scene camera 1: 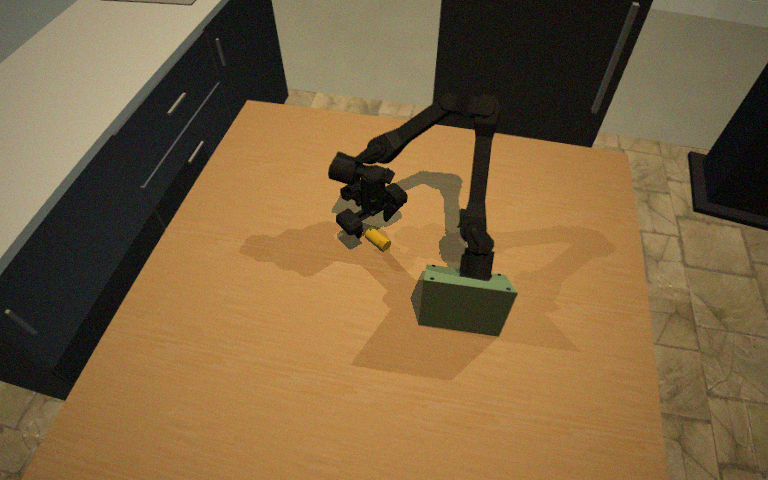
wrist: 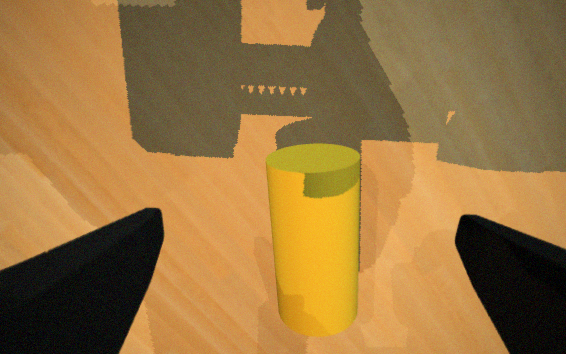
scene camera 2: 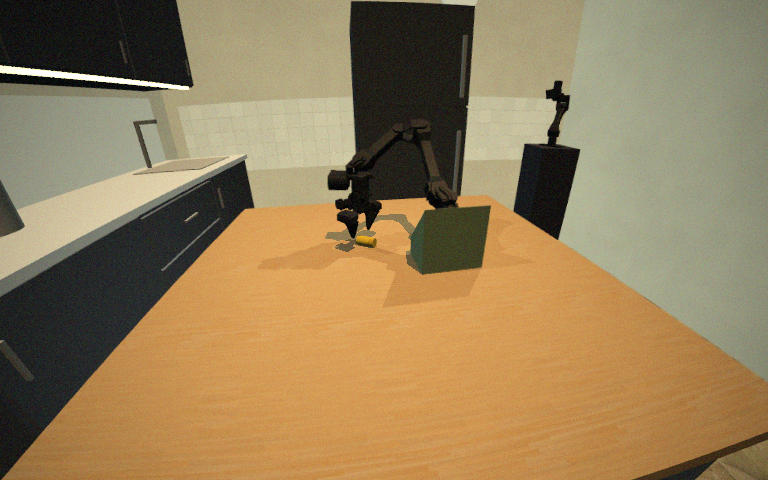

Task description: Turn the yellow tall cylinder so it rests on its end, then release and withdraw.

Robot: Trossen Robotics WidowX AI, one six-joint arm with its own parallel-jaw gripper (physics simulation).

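Observation:
The yellow cylinder (scene camera 1: 377,239) (scene camera 2: 365,241) (wrist: 318,240) lies on its side on the wooden table. In the wrist view its long side runs up and down the picture, and one round end faces the camera at the top. My gripper (scene camera 1: 373,226) (scene camera 2: 361,232) (wrist: 311,225) is open and empty, pointing down close above the cylinder. In the wrist view one finger is on each side of the cylinder, with a gap to both. The exact height of the fingertips over the table is hard to tell.
The arm's green base block (scene camera 1: 464,305) (scene camera 2: 455,240) stands on the table (scene camera 1: 283,396) (scene camera 2: 339,367), to the right of the cylinder in both scene views. The arm arches up and over from it. Dark cabinets (scene camera 1: 113,226) stand along the table's left side. Shadows of the arm cross the table.

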